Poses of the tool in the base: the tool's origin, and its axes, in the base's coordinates. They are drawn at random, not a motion.
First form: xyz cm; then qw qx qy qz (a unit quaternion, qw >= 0).
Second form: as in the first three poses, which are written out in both.
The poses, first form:
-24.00, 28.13, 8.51, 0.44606, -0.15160, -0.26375, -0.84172
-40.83, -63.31, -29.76, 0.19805, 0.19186, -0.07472, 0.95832
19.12, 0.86, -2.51, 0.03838, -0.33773, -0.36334, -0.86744
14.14, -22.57, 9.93, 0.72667, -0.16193, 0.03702, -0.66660
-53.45, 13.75, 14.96, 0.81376, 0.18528, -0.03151, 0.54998
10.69, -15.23, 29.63, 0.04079, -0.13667, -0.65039, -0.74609
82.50, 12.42, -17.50, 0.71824, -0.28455, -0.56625, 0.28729
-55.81, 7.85, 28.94, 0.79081, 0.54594, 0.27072, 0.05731
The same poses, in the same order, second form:
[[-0.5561, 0.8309, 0.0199, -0.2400], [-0.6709, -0.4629, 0.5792, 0.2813], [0.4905, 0.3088, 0.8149, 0.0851], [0, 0, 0, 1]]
[[-0.8479, -0.4083, 0.3381, -0.4083], [0.3509, -0.9104, -0.2192, -0.6331], [0.3973, -0.0672, 0.9152, -0.2976], [0, 0, 0, 1]]
[[-0.7689, 0.3120, 0.5580, 0.1912], [0.1788, -0.7330, 0.6563, 0.0086], [0.6138, 0.6044, 0.5078, -0.0251], [0, 0, 0, 1]]
[[0.1085, 0.9568, 0.2697, 0.1414], [-0.9808, 0.0588, 0.1860, -0.2257], [0.1621, -0.2847, 0.9448, 0.0993], [0, 0, 0, 1]]
[[0.3931, -0.9068, 0.1525, -0.5345], [0.8834, 0.3264, -0.3362, 0.1375], [0.2551, 0.2669, 0.9294, 0.1496], [0, 0, 0, 1]]
[[-0.9593, 0.2386, 0.1509, 0.1069], [0.1169, -0.1507, 0.9816, -0.1523], [0.2570, 0.9593, 0.1166, 0.2963], [0, 0, 0, 1]]
[[0.1937, -0.0904, -0.9769, 0.8250], [0.7349, 0.6730, 0.0834, 0.1242], [0.6499, -0.7341, 0.1968, -0.1750], [0, 0, 0, 1]]
[[0.8469, 0.2050, 0.4907, -0.5581], [0.3862, 0.3973, -0.8324, 0.0785], [-0.3656, 0.8945, 0.2573, 0.2894], [0, 0, 0, 1]]

